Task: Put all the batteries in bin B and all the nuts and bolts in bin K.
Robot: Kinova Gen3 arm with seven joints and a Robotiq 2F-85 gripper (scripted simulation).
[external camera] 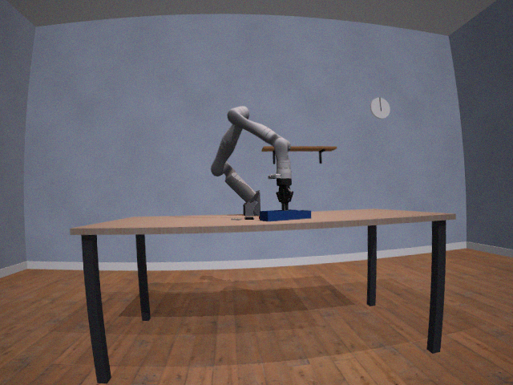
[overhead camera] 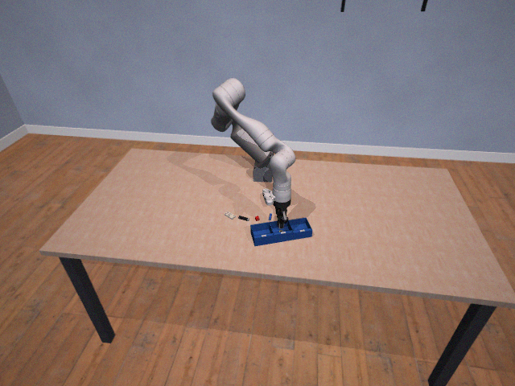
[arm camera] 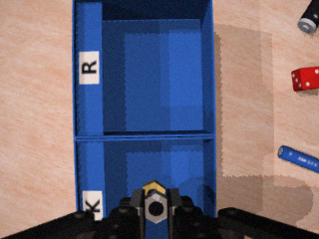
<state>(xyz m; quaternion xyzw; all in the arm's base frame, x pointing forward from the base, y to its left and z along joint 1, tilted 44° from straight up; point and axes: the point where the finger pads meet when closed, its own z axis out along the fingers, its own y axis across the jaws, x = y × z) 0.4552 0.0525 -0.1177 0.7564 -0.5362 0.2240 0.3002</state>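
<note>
Right now my hand is 40 mm above the blue bin and 10 mm short of it. The rest, counted from my hand: brass nut 50 mm below; grey nut 20 mm below; blue battery 100 mm behind, 60 mm below, 50 mm to the right.
</note>
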